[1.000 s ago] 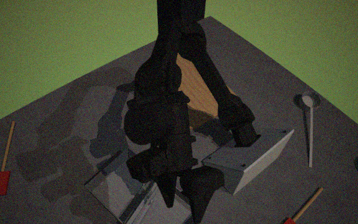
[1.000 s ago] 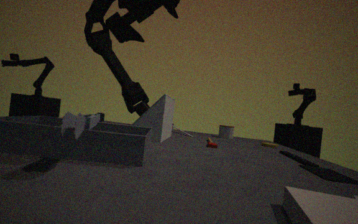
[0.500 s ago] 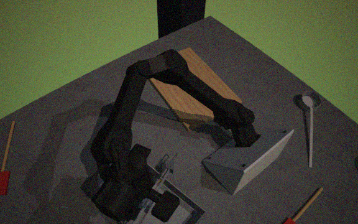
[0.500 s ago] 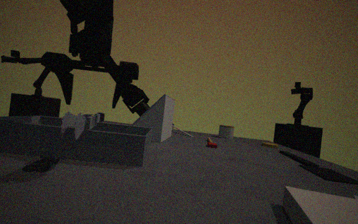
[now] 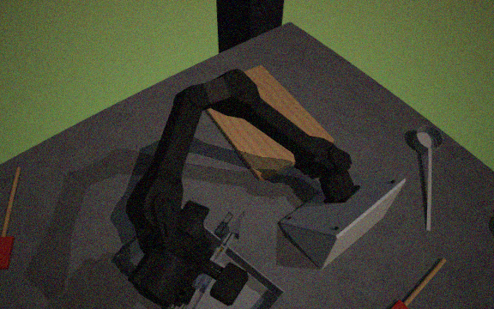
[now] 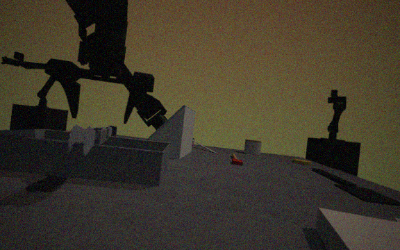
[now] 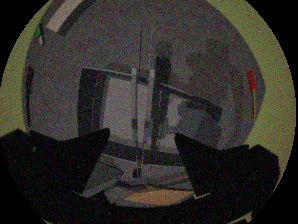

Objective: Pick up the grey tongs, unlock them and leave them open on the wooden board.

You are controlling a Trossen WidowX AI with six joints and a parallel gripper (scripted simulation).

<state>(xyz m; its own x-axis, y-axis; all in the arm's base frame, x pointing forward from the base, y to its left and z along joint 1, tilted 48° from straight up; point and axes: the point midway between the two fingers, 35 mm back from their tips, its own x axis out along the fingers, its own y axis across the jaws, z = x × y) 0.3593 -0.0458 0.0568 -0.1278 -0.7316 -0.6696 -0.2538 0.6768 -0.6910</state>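
Right now the roasting tin is 6 cm below my gripper tip, 2 cm to the right of it and 1 cm behind it. Also, from my gripper tip: white cup: 62 cm behind, 46 cm to the left, 6 cm below; wooden board: 44 cm behind, 26 cm to the right, 8 cm below; red spatula: 44 cm to the right, 26 cm ahead, 9 cm below.
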